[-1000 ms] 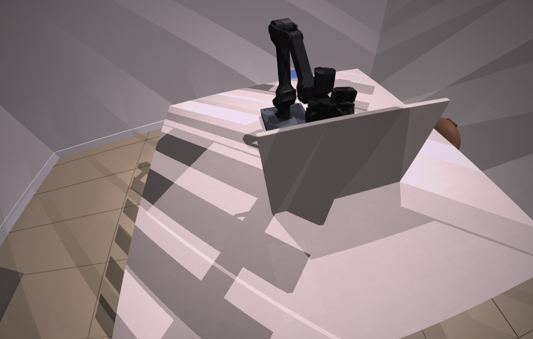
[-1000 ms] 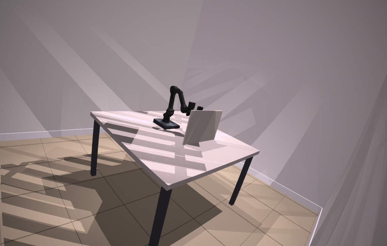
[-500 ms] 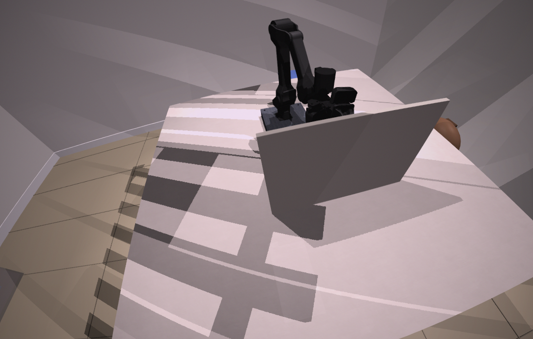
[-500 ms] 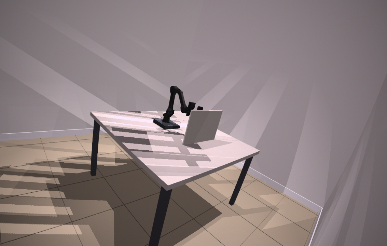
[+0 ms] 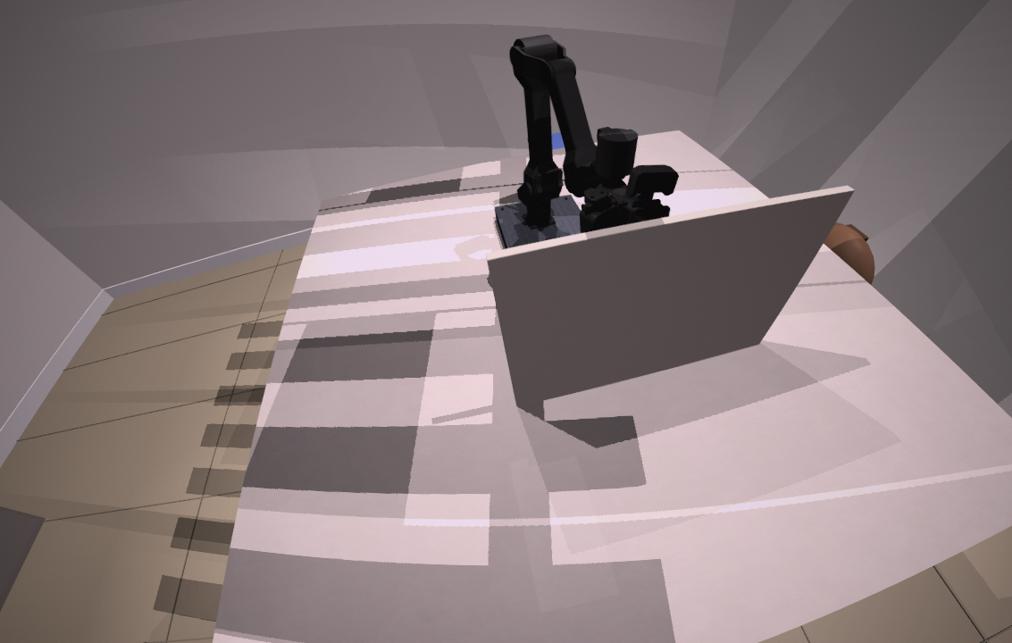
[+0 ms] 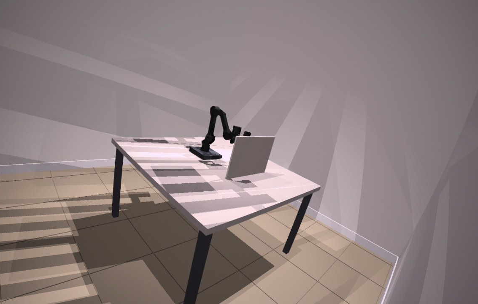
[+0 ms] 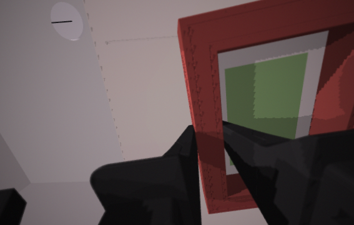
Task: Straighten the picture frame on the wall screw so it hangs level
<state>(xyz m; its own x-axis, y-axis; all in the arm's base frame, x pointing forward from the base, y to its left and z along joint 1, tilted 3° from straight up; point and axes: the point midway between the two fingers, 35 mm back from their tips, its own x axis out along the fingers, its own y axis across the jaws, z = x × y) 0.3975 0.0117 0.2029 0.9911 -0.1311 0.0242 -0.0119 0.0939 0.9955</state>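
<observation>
My gripper tip is now 5 cm above the picture frame. From my gripper tip the other things lie so: wall panel (2 cm ahead, 7 cm below).
</observation>
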